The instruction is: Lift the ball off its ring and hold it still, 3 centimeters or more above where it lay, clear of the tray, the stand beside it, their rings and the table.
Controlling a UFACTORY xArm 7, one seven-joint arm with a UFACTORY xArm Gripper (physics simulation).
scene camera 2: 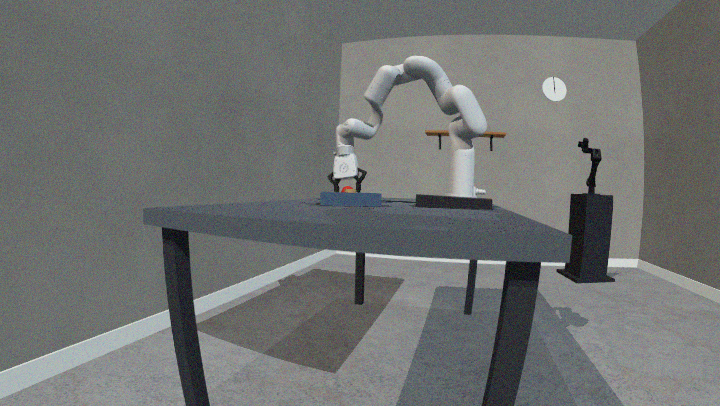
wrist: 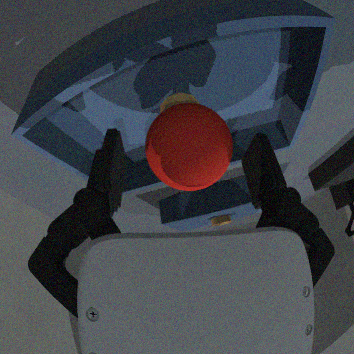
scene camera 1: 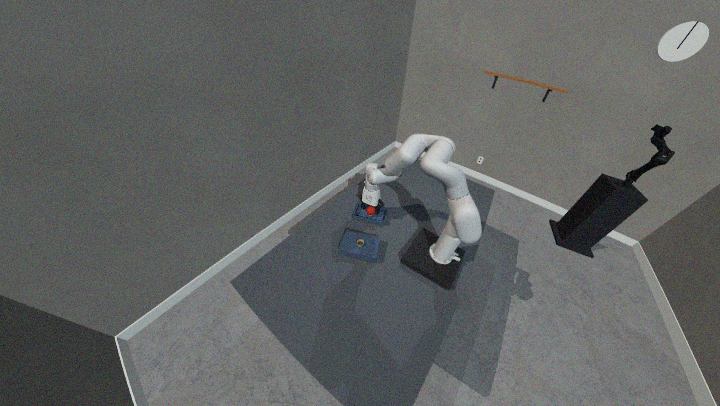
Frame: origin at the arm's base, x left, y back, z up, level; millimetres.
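Seen in the pictures: gripper, fingertip midpoint: (wrist: 187, 143) (scene camera 1: 370, 211); arm's base, link origin: (scene camera 2: 460, 197) (scene camera 1: 440, 253).
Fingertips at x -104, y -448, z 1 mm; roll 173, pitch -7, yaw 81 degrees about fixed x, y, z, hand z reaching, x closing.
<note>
Pixels of each thing's top centre, then the offset from my fingertips to it. "*": a spot on its surface instead.
- red ball, top centre: (wrist: 197, 186) (scene camera 1: 371, 207) dy +0, dx -3, dz +31 mm
- blue tray, top centre: (wrist: 185, 133) (scene camera 1: 370, 211) dy +0, dx -3, dz -6 mm
- tan ring, surface spot: (wrist: 179, 99) * dy +0, dx -18, dz -23 mm
- golden ring, surface spot: (wrist: 221, 220) (scene camera 1: 361, 239) * dy +53, dx +228, dz +17 mm
A red ball (scene camera 1: 370, 210) (scene camera 2: 347, 189) (wrist: 189, 147) sits inside the blue tray (scene camera 1: 369, 220) (wrist: 280, 21). A tan ring (wrist: 179, 99) shows partly behind it in the wrist view. My gripper (scene camera 1: 371, 207) (scene camera 2: 347, 190) (wrist: 187, 143) is open and points down over the tray, with one finger on each side of the ball. In the wrist view there is a gap between the ball and each finger. The fingertips' lower ends are hidden behind the stand in the second scene view.
The blue stand (scene camera 1: 347, 247) (scene camera 2: 350, 200) (wrist: 210, 202) is beside the tray, with a golden ring (scene camera 1: 360, 243) (wrist: 221, 220) on top. It hides the tray in the second scene view. The arm's dark base plate (scene camera 1: 419, 262) (scene camera 2: 453, 202) lies to the right on the table (scene camera 2: 352, 237).
</note>
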